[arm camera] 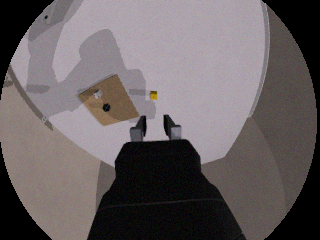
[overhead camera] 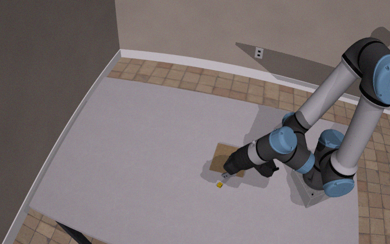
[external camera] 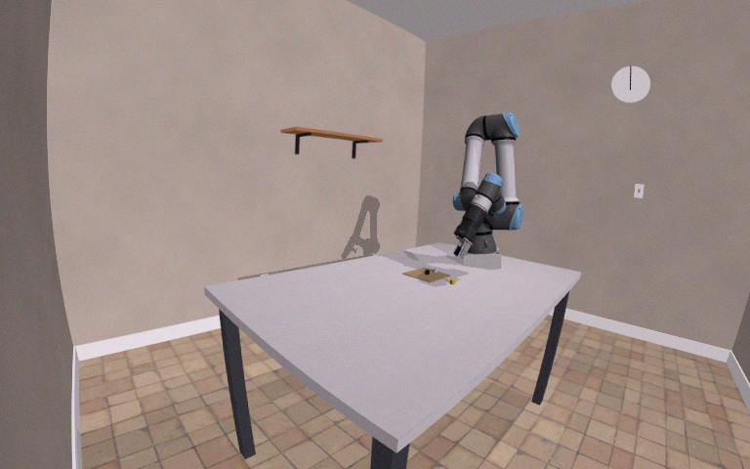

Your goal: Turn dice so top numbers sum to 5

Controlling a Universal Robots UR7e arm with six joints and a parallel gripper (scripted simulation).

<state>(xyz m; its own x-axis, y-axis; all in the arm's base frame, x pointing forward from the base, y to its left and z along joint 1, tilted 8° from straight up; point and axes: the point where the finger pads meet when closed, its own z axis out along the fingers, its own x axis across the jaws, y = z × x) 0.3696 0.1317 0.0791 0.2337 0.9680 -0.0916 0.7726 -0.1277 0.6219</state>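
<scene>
Right now the yellow die is 20 mm ahead of my hand and 110 mm below it. From my hand the other things lie so: mat: 20 mm ahead, 140 mm to the right, 120 mm below; black die: 20 mm ahead, 140 mm to the right, 110 mm below; white die: 30 mm behind, 140 mm to the right, 110 mm below.
</scene>
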